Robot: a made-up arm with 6 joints.
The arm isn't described. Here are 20 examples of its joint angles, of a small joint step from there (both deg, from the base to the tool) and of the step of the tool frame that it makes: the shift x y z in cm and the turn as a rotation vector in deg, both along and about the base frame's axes.
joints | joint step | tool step
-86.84 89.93 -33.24 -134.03 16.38 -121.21 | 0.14 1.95 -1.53 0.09 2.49 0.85 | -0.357 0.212 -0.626 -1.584 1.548 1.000
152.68 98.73 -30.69 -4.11 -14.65 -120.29 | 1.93 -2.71 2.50 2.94 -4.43 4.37 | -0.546 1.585 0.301 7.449 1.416 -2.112
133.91 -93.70 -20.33 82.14 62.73 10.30 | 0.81 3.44 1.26 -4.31 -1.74 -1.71 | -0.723 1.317 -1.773 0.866 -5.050 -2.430
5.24 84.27 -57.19 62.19 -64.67 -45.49 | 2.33 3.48 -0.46 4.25 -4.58 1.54 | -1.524 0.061 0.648 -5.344 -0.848 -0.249
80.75 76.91 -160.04 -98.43 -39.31 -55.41 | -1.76 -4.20 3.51 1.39 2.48 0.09 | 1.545 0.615 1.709 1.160 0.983 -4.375
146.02 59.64 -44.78 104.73 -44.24 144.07 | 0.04 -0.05 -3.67 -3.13 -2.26 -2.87 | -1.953 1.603 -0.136 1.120 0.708 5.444
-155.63 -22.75 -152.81 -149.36 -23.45 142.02 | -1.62 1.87 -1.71 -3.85 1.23 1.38 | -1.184 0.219 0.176 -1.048 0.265 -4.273
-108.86 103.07 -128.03 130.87 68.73 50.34 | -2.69 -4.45 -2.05 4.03 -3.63 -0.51 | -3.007 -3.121 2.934 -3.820 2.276 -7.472
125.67 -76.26 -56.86 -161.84 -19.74 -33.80 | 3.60 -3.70 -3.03 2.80 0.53 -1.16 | 1.282 -3.421 2.504 5.209 5.303 4.962
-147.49 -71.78 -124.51 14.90 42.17 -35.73 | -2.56 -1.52 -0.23 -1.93 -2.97 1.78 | 2.342 -0.094 -0.992 -3.908 2.721 -2.569
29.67 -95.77 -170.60 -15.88 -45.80 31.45 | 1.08 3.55 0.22 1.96 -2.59 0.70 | 0.241 -1.360 2.757 -2.895 -0.068 0.158
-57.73 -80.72 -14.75 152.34 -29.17 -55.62 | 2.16 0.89 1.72 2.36 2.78 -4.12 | 1.085 0.303 -1.113 -0.006 1.789 5.016
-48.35 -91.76 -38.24 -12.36 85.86 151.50 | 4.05 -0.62 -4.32 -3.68 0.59 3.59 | -1.136 1.343 1.878 -3.856 -3.553 -0.944
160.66 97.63 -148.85 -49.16 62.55 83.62 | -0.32 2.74 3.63 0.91 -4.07 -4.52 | 1.609 -0.653 -3.730 -4.858 -5.320 4.767
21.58 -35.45 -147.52 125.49 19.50 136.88 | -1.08 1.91 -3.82 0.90 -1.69 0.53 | -0.541 -0.163 0.020 1.372 -0.309 0.406
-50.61 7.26 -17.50 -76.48 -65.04 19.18 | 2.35 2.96 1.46 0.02 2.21 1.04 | -0.542 1.705 -1.859 3.240 5.203 1.606
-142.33 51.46 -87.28 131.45 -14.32 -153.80 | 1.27 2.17 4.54 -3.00 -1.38 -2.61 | 2.238 1.638 -1.999 7.769 -4.199 5.594
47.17 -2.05 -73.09 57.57 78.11 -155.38 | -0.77 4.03 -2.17 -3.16 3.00 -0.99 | 0.388 0.028 -1.556 -3.624 0.130 3.056
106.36 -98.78 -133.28 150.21 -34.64 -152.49 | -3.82 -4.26 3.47 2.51 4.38 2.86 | -2.766 -1.956 -0.870 6.288 -2.878 -1.405
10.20 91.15 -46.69 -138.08 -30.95 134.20 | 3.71 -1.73 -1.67 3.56 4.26 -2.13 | 1.216 -0.424 -1.985 -1.203 -7.609 3.956
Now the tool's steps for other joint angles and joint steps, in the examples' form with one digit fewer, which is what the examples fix.
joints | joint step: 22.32 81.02 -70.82 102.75 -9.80 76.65 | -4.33 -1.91 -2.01 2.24 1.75 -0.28
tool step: 1.65 0.46 0.09 2.81 -3.55 -6.52
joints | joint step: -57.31 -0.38 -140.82 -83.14 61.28 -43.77 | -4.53 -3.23 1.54 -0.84 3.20 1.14
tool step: -2.52 0.93 0.35 -0.80 -3.26 -6.81
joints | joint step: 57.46 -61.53 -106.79 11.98 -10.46 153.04 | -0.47 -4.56 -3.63 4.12 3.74 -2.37
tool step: -2.48 -4.37 -1.84 3.59 -2.70 1.36
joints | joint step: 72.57 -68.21 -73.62 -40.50 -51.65 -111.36 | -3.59 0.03 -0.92 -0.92 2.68 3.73
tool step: -0.65 0.70 0.41 -2.66 1.53 -2.18
